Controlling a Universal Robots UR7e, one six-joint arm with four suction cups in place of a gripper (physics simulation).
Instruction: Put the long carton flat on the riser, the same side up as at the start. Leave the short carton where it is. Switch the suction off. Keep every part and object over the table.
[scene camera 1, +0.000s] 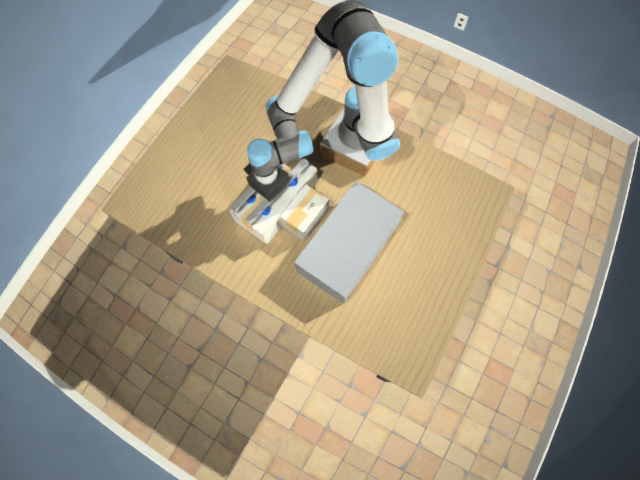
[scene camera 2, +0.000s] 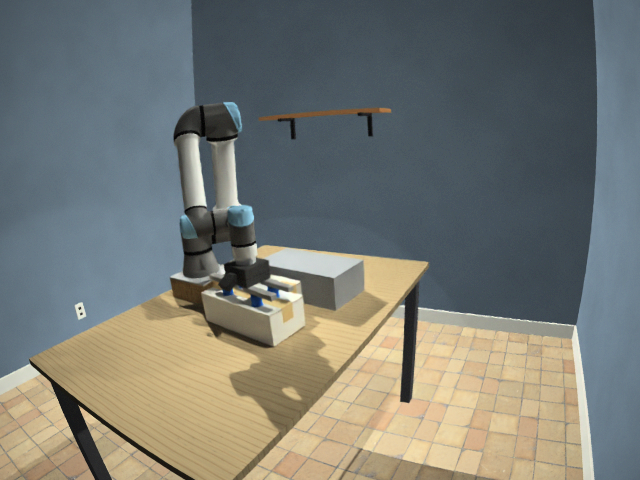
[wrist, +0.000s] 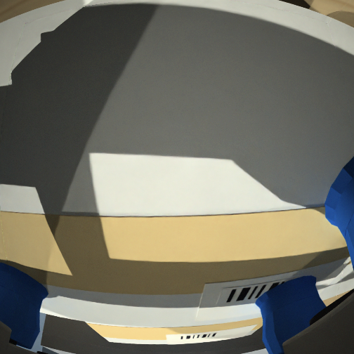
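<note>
The long carton is white with a tan tape strip and a barcode label, and lies flat on the table. My suction gripper sits on its top face with the blue cups pressed against it. The short carton lies close beside it, on the riser's side. The grey riser stands just beyond the short carton, with nothing on top.
The arm's base stands on a wooden block behind the cartons. A shelf hangs high on the back wall. The table's right edge lies beyond the riser.
</note>
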